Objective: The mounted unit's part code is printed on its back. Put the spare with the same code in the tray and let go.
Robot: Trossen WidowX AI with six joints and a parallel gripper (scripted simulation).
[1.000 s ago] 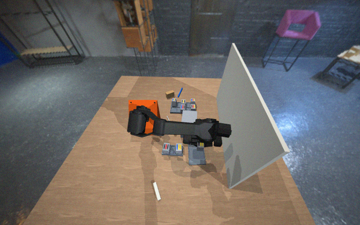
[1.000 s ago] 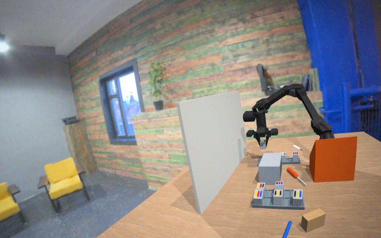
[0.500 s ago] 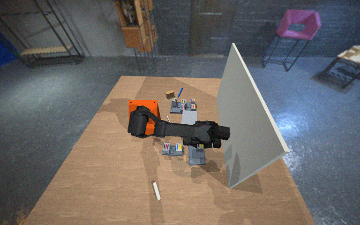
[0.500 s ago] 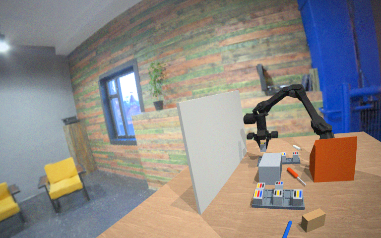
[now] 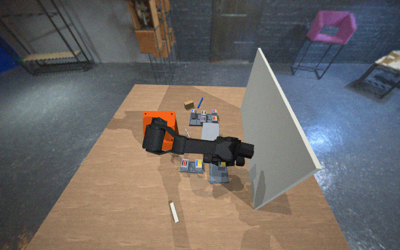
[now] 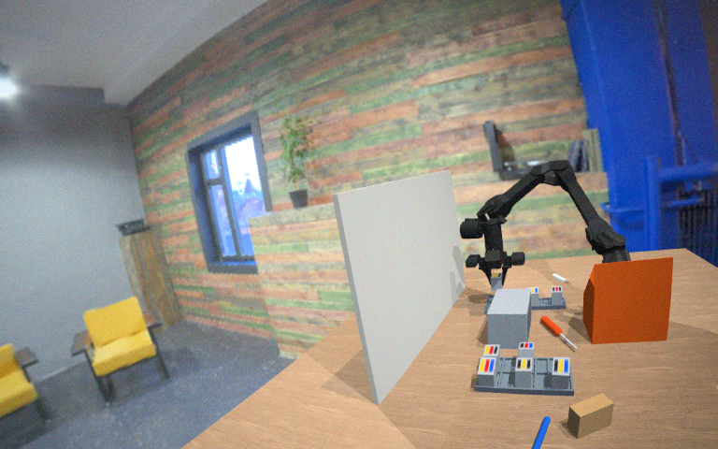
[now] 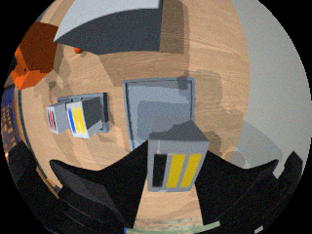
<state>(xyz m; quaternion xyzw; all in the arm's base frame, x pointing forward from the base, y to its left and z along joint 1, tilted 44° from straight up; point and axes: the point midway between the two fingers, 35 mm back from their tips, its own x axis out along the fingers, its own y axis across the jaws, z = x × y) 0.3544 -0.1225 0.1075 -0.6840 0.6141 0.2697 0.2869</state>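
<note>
My gripper tip is 70 mm above the grey tray and 10 mm past it. Round my gripper tip: grey panel: 180 mm to the left, 160 mm ahead, 150 mm above; then grey spare: 20 mm above; then grey mounted unit: 190 mm to the left, 70 mm behind, 20 mm below.
</note>
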